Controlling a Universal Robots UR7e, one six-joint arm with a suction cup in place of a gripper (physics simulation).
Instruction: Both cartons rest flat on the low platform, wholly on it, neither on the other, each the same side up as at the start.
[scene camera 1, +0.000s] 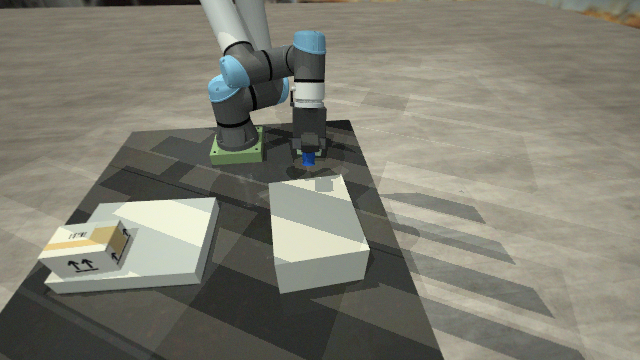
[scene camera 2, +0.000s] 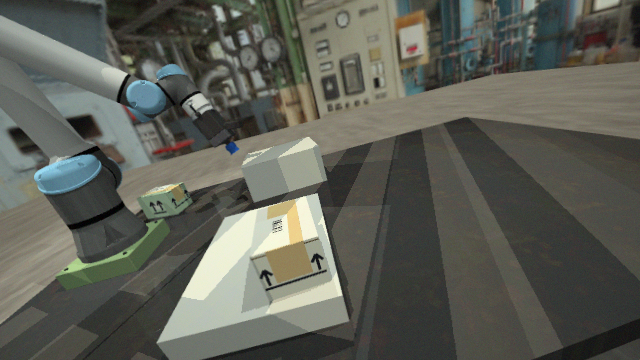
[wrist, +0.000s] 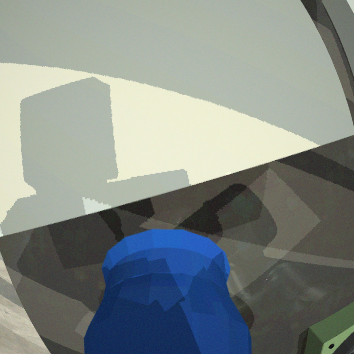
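Seen in the pictures: hand, its tool point: (scene camera 1: 308, 163) (scene camera 2: 235, 151) (wrist: 165, 278); arm's base, origin of its link: (scene camera 1: 238, 139) (scene camera 2: 116, 243).
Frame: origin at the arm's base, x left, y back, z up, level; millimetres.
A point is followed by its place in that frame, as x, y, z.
Note:
A white carton with tan tape (scene camera 1: 82, 247) {-250, -509, 78} (scene camera 2: 287, 250) {-330, -488, 72} rests flat on the low white platform (scene camera 1: 170, 240) {-114, -449, 3} (scene camera 2: 210, 300) {-301, -353, 4}, close to its left edge in scene camera 1; its arrows point up. A pale green carton (scene camera 2: 165, 201) {219, -28, 11} stands upright on the dark table beyond the robot's base in scene camera 2, arrows up. In scene camera 1, slivers of the green carton (scene camera 1: 320, 154) {301, -71, -37} show behind my tool. My blue suction cup (scene camera 1: 308, 163) (scene camera 2: 232, 148) (wrist: 166, 240) hangs in the air with nothing on it, behind and above the taller block's rear edge.
A taller white block (scene camera 1: 320, 235) {251, -526, 75} (scene camera 2: 285, 172) {142, -465, 23} (wrist: 200, 45) {210, -392, 76} stands on the table (scene camera 1: 240, 310) {66, -619, -45} (scene camera 2: 410, 250) {-262, -670, -45}, to the right of the platform in scene camera 1, with a gap between them. The robot's green base plate (scene camera 1: 237, 156) {4, -86, -14} (scene camera 2: 115, 271) {-89, -42, -30} (wrist: 332, 330) {63, -86, -13} is at the rear.

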